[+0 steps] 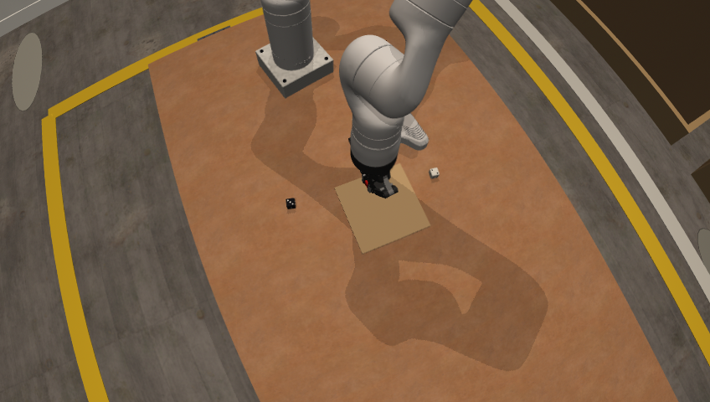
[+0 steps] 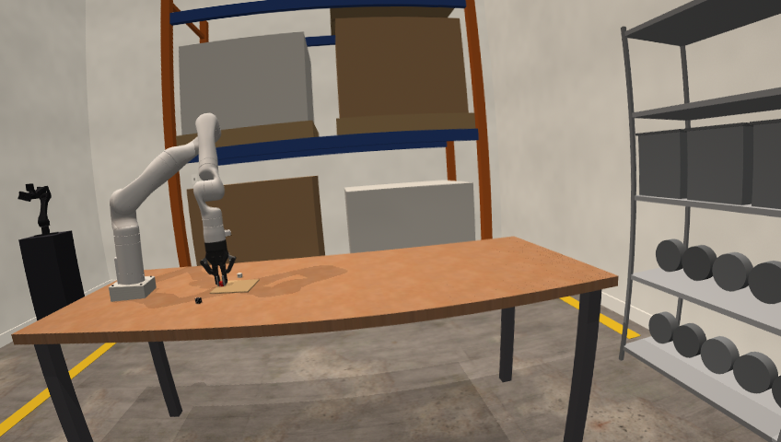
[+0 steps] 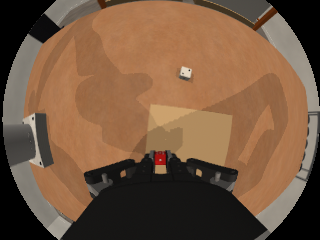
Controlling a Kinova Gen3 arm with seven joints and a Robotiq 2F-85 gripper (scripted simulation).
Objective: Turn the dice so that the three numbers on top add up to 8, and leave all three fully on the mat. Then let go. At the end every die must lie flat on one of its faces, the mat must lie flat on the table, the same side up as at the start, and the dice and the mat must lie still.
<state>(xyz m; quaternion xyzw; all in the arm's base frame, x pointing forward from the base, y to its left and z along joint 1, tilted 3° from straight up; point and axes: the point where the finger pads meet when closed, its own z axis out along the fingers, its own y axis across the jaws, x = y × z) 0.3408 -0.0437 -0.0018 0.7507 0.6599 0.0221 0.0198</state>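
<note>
Now: hand 1 cm above the red die. From my hand the other things lie so: black die 6 cm behind, 14 cm to the right, 2 cm below; then tan mat 5 cm ahead, 1 cm to the right, 3 cm below; then white die 5 cm ahead, 12 cm to the left, 2 cm below.
</note>
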